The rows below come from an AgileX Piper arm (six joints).
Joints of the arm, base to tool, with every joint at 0 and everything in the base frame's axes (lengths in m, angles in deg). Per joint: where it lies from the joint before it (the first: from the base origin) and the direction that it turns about. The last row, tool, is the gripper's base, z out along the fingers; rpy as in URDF.
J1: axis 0 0 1 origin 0 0 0.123
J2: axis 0 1 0 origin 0 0 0
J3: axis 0 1 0 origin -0.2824 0 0.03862
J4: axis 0.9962 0 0.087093 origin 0.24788 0 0.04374
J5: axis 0 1 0 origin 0 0 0
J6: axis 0.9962 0 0.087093 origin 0.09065 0 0.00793
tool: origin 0 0 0 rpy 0 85.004 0
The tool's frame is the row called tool.
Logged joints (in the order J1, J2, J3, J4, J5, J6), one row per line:
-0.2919, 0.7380, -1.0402, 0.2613, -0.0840, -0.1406
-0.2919, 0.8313, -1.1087, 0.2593, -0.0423, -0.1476
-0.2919, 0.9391, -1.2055, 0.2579, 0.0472, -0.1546
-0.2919, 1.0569, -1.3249, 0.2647, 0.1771, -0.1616
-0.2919, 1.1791, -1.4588, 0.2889, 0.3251, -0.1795
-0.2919, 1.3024, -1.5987, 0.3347, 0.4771, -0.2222
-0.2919, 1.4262, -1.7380, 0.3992, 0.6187, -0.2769
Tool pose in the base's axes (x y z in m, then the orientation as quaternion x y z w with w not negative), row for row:
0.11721, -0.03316, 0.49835, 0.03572, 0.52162, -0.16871, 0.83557
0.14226, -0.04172, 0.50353, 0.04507, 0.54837, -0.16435, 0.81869
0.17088, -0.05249, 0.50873, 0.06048, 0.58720, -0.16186, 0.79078
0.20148, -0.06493, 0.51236, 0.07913, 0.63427, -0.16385, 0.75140
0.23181, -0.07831, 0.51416, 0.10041, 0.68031, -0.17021, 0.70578
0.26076, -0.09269, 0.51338, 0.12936, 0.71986, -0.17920, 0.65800
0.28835, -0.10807, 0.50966, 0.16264, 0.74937, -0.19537, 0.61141
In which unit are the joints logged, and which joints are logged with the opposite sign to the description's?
The joints are logged in radians. Opposite sign: J4, J6.
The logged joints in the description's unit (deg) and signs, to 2 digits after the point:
-16.72, 42.28, -59.60, -14.97, -4.81, 8.06
-16.72, 47.63, -63.52, -14.86, -2.42, 8.46
-16.72, 53.81, -69.07, -14.78, 2.70, 8.86
-16.72, 60.56, -75.91, -15.17, 10.15, 9.26
-16.72, 67.56, -83.58, -16.55, 18.63, 10.28
-16.72, 74.62, -91.60, -19.18, 27.34, 12.73
-16.72, 81.72, -99.58, -22.87, 35.45, 15.87

